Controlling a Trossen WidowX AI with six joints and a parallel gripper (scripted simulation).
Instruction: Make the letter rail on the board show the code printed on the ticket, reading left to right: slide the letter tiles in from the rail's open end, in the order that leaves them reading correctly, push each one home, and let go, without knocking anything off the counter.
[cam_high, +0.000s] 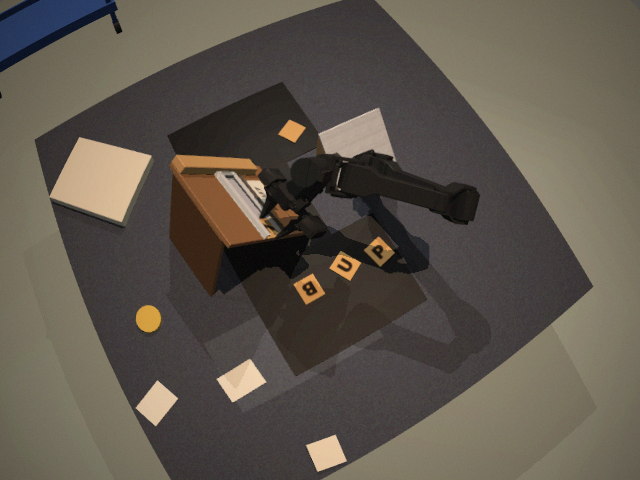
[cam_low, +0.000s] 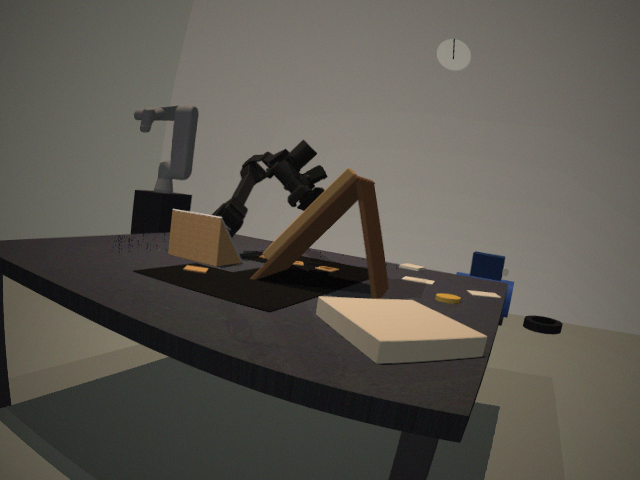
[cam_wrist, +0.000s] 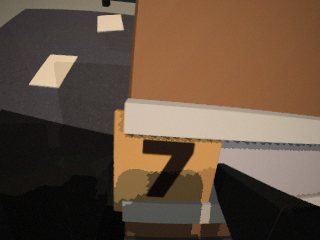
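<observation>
The white ticket is 40 mm behind my gripper tip, 130 mm to the right of it and 80 mm below it. Also, from my gripper tip: dark mat: 120 mm behind, 90 mm to the right, 160 mm below; then letter tile: right at my gripper tip; then yellow disc: 360 mm ahead, 20 mm to the left, 150 mm below.
</observation>
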